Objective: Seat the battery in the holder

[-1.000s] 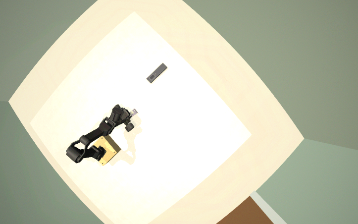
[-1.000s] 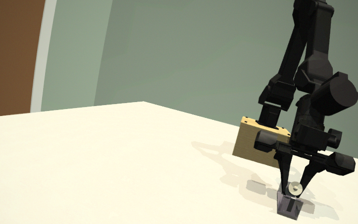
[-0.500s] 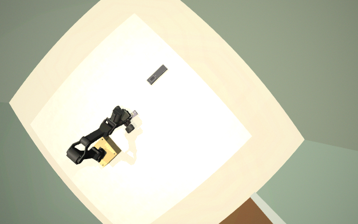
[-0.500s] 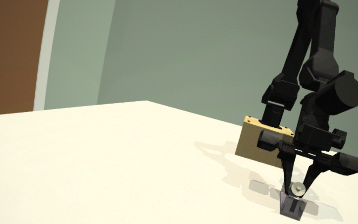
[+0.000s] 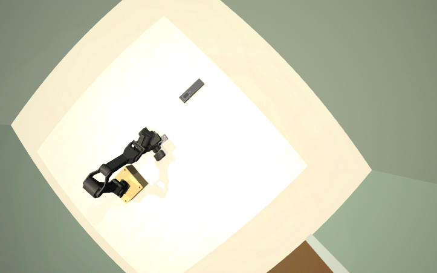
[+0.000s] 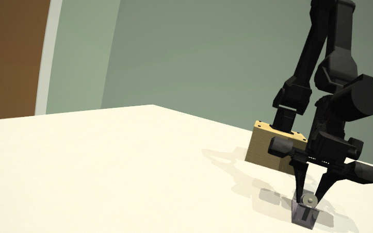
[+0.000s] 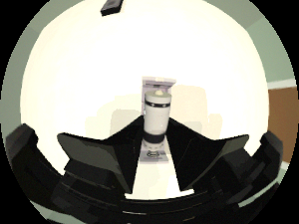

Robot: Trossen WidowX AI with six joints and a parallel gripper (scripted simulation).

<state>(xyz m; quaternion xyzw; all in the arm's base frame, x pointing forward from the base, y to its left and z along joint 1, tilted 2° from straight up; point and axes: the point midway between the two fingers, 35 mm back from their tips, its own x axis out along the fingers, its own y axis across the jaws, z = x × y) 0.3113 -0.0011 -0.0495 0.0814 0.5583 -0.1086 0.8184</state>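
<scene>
The battery is 1 cm above my gripper tip.
</scene>
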